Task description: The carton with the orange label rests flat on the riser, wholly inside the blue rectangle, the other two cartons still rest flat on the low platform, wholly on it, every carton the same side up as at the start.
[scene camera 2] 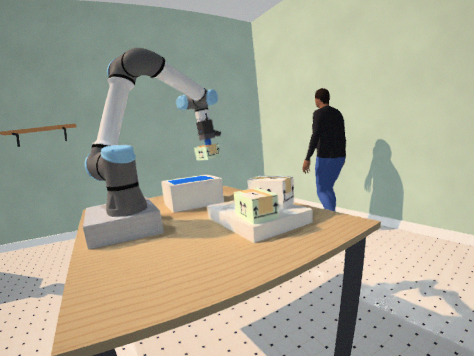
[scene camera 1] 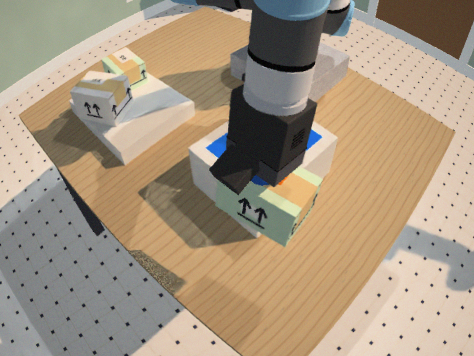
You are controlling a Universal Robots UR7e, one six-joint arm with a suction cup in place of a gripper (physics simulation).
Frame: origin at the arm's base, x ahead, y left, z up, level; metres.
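Where they show: hand, its tool point: [scene camera 2: 209, 147] [scene camera 1: 259, 182]; arm's base, origin of its link: [scene camera 2: 127, 210].
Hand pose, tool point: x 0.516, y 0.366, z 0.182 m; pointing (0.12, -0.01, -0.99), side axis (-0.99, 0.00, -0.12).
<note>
Things, the pixels of their top centre, and the offset from my tool point. Level surfaces: height alone.
- white riser, centre of its top: [scene camera 1: 266, 141] [scene camera 2: 190, 179] 0.175 m back, 0.128 m right, 0.145 m down
- blue rectangle, centre of its top: [scene camera 1: 266, 141] [scene camera 2: 190, 179] 0.175 m back, 0.128 m right, 0.145 m down
- white carton, centre of its top: [scene camera 1: 97, 83] [scene camera 2: 270, 178] 0.033 m back, 0.573 m right, 0.118 m down
- low platform, centre of its top: [scene camera 1: 125, 100] [scene camera 2: 256, 207] 0.096 m back, 0.562 m right, 0.217 m down
- wooden table, height of its surface: 0.265 m down
The pale green carton [scene camera 1: 255, 210] [scene camera 2: 201, 153] with the orange label hangs level from my suction cup [scene camera 1: 260, 180] [scene camera 2: 207, 142], its side arrows pointing up. In the scene camera 2 view it is high above the white riser [scene camera 1: 201, 174] [scene camera 2: 197, 196], with a gap between them. The blue rectangle [scene camera 1: 217, 146] [scene camera 2: 192, 179] on the riser's top is partly hidden by my tool in the scene camera 1 view. A white carton [scene camera 1: 95, 104] [scene camera 2: 267, 188] and another pale green carton [scene camera 1: 140, 75] [scene camera 2: 244, 206] rest flat and upright on the low platform [scene camera 1: 156, 128] [scene camera 2: 283, 226].
My arm's grey base block [scene camera 1: 337, 67] [scene camera 2: 122, 229] stands on the wooden table [scene camera 1: 390, 145] [scene camera 2: 165, 280], beyond the riser in the scene camera 1 view. The low platform stands beside the riser. A person [scene camera 2: 330, 135] stands beyond the table in the scene camera 2 view.
</note>
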